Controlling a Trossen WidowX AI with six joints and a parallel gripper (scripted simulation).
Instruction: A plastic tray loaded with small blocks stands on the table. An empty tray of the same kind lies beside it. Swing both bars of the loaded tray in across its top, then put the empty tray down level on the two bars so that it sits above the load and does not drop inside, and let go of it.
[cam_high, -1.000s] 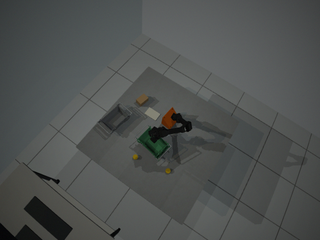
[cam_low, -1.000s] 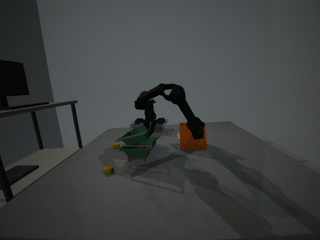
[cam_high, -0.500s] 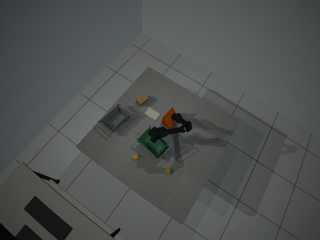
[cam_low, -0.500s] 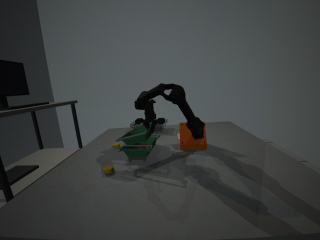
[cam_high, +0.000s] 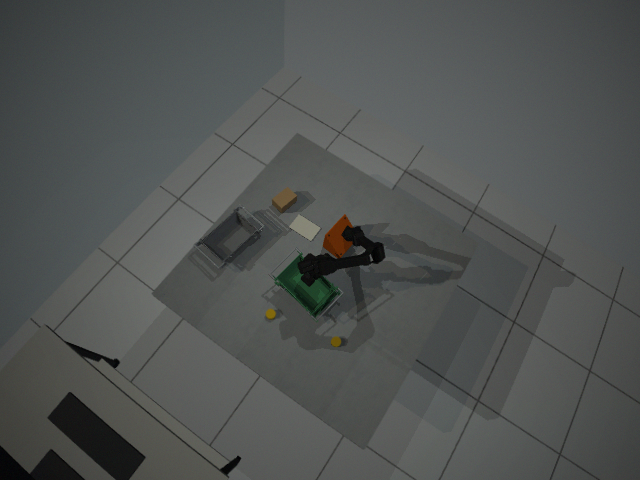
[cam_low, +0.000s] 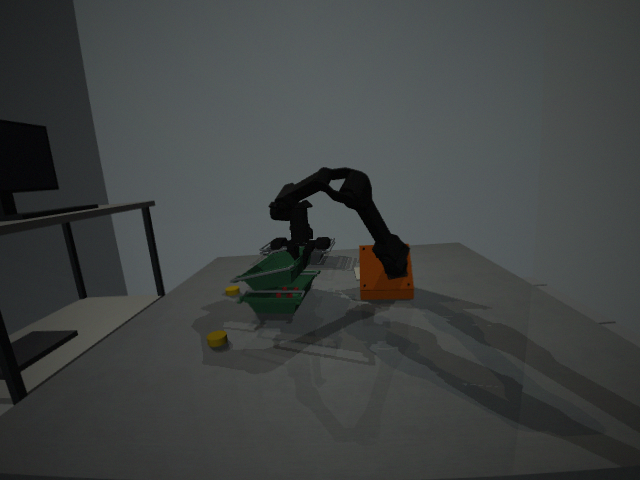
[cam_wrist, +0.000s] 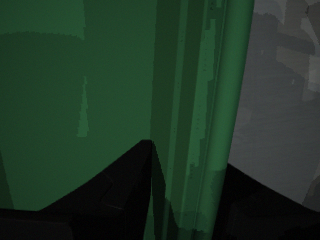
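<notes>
The green tray lies 8 cm ahead of my gripper tip, 2 cm to the right of it and 2 cm above it. The rest, counted from my gripper tip: white pad 24 cm behind, 22 cm to the right, 10 cm below; brown box 31 cm behind, 40 cm to the right, 7 cm below.
</notes>
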